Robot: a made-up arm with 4 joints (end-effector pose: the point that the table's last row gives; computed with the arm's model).
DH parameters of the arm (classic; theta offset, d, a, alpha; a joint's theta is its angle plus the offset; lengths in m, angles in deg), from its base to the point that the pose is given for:
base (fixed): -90 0.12 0 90
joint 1: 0 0.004 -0.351 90
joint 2: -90 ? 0.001 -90
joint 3: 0 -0.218 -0.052 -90
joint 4: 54.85 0 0.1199 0
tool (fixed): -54.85 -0.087 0 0
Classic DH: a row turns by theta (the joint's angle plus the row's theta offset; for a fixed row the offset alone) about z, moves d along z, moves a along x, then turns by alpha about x.
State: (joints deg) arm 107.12 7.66 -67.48 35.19
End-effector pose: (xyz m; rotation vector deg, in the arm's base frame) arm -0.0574 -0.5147 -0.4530 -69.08 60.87 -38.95
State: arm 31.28 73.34 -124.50 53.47
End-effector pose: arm 0.3082 0.2860 -0.3051 82.93 46.75 -23.92
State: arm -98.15 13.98 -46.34 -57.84
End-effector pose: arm 0.0324 0.3631 0.7379 61.97 85.91 -10.29
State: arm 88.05 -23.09 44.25 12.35
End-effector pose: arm -0.0797 -0.3810 -0.5692 -76.25 -9.56 60.09
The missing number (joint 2, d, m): 0.338
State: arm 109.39 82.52 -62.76 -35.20
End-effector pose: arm 0.2458 -0.5511 -0.1447 -34.31 -45.93 -116.24
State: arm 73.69 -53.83 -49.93 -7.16
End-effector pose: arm -0.2794 -0.2605 -0.4709 -91.42 69.03 9.45
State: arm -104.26 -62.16 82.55 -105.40
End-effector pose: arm -0.0727 0.1947 0.6746 -162.66 -29.79 38.60
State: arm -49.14 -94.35 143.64 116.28
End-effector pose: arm -0.2542 0.6208 0.2737 -35.75 -175.19 -20.55
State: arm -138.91 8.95 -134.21 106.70
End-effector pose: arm 0.0894 -0.3445 0.6308 -67.07 13.36 -73.46
